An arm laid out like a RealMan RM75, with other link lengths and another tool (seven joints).
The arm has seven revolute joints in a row. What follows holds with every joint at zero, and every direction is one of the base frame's.
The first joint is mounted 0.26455 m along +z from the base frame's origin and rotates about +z.
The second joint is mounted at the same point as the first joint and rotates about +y.
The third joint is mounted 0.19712 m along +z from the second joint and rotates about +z.
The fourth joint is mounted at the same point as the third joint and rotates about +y.
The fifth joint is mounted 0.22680 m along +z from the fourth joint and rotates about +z.
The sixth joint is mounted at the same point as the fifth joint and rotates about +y.
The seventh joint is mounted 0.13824 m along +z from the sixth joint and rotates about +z.
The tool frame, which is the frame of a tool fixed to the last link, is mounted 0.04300 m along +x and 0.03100 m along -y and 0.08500 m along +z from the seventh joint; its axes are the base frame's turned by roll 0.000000, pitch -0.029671 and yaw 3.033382 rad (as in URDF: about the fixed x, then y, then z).
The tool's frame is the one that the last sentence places.
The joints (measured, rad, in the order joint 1, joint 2, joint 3, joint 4, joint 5, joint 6, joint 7), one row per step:
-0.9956 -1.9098 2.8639 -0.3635 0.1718 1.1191 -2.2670
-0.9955 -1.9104 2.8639 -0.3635 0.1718 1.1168 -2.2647
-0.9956 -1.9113 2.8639 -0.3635 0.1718 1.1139 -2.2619
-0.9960 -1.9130 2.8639 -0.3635 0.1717 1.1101 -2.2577
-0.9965 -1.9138 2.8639 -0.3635 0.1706 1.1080 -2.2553
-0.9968 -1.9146 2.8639 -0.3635 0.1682 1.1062 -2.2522
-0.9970 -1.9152 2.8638 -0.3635 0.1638 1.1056 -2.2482
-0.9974 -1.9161 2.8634 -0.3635 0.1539 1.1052 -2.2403
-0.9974 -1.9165 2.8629 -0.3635 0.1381 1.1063 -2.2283
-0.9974 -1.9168 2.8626 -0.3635 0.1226 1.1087 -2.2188
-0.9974 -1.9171 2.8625 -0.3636 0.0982 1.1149 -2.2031
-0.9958 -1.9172 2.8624 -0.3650 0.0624 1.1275 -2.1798
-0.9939 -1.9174 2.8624 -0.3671 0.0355 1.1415 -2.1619
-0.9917 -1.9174 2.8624 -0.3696 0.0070 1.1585 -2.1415
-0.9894 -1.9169 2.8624 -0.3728 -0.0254 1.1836 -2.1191
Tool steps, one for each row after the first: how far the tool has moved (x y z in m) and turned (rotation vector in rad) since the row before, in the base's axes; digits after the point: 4 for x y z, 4 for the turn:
-0.0001 0.0002 0.0000 0.0008 0.0020 -0.0017
-0.0001 0.0003 -0.0001 0.0009 0.0024 -0.0023
0.0002 0.0004 -0.0004 0.0007 0.0030 -0.0038
0.0004 0.0004 -0.0001 0.0011 0.0010 -0.0025
0.0005 0.0005 -0.0001 0.0015 0.0001 -0.0029
0.0009 0.0006 -0.0001 0.0019 -0.0018 -0.0037
0.0020 0.0012 -0.0001 0.0043 -0.0051 -0.0073
0.0029 0.0018 0.0002 0.0065 -0.0086 -0.0107
0.0029 0.0015 0.0001 0.0059 -0.0100 -0.0087
0.0049 0.0021 0.0000 0.0076 -0.0163 -0.0149
0.0067 0.0024 0.0005 0.0102 -0.0246 -0.0210
0.0052 0.0011 0.0003 0.0054 -0.0202 -0.0165
0.0057 0.0010 0.0005 0.0050 -0.0216 -0.0195
0.0074 0.0006 0.0005 0.0030 -0.0277 -0.0238

